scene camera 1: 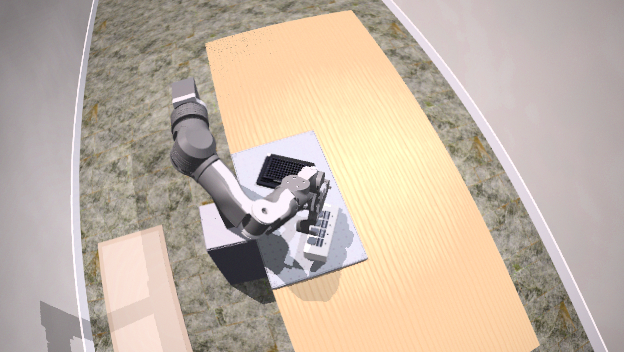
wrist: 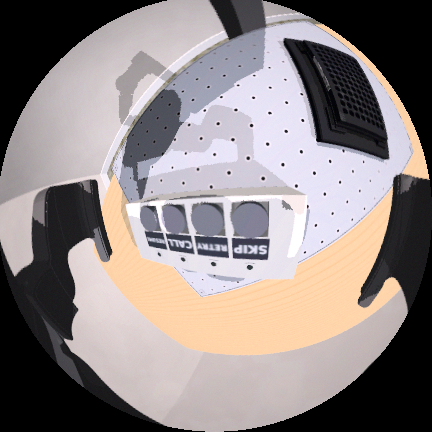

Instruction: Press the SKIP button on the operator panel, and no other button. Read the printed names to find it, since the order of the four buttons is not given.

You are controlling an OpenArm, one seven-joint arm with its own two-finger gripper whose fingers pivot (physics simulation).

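Observation:
The operator panel is a white sloped box with four round grey buttons. In the wrist view its labels appear upside down and read, from left to right, RESUME, CALL, RETRY and SKIP. The SKIP button is at the right end there, beside the RETRY button, on the side toward the black grid-topped object. My gripper is open and empty, its fingers spread wide to either side of the panel in the wrist view. In the scene view it hangs over the panel's upper end and partly hides it.
The black grid-topped object lies on the perforated grey board, near the arm's wrist in the scene view. The board rests on the long wooden table. A grey block stands beside the board under the arm.

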